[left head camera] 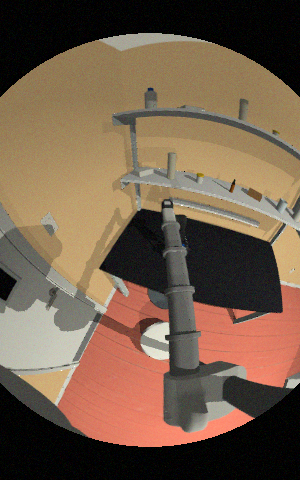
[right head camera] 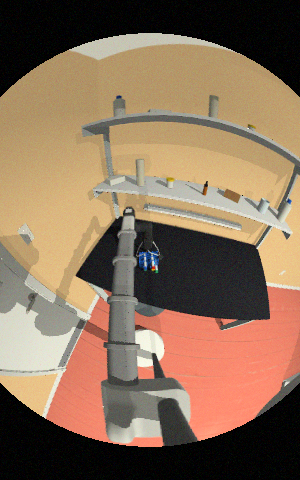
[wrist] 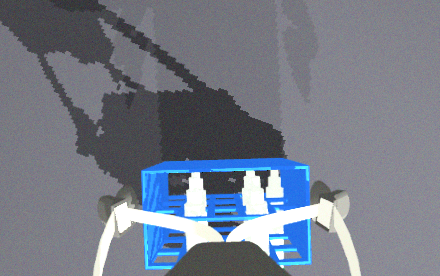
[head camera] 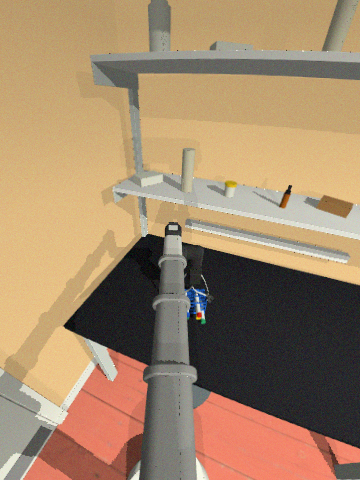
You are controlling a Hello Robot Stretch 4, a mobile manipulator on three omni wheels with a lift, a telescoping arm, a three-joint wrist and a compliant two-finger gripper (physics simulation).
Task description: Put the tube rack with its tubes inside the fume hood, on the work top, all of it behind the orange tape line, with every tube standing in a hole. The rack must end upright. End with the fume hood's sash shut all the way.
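Frame: origin at the robot's base, x right, y back, z down, level; millimetres.
Seen in the pictures: gripper, fingertip midpoint: [right head camera: 147,258] [wrist: 223,200] [head camera: 190,300]; robot's base, link origin: [left head camera: 160,339] [right head camera: 143,346].
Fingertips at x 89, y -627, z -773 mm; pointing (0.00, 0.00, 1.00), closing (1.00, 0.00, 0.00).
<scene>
Offsets run from my fingertips to a thing's top centre. "pt": to the spot under its first point. Level surfaces: height alone.
A blue tube rack @[dx +2, dy +3, dz -45 mm] [head camera: 203,294] [right head camera: 149,254] [wrist: 225,164] lies on its side on the black bench top @[dz +38 mm] [head camera: 280,340] [right head camera: 210,280] [wrist: 380,100]. Several white tubes are in it; the tube tips @[pt dx +23, dy -18, dz -35 mm] [wrist: 252,187] point away from the robot, and red and green caps [head camera: 200,315] [right head camera: 154,270] point toward the bench's front edge. My gripper [right head camera: 149,258] [wrist: 223,200] is open, with one fingertip outside each end of the rack and a small gap at both. The arm hides part of the rack in the head view. The gripper body hides the caps in the wrist view. No fume hood, sash or orange tape shows.
A lower shelf [head camera: 165,188] [right head camera: 155,189] with a cylinder, jar, brown bottle and box is above the bench's back. An upper shelf [head camera: 280,65] is above it. A wall stands left of the bench. A white round stool [left head camera: 155,337] [right head camera: 152,342] stands in front.
</scene>
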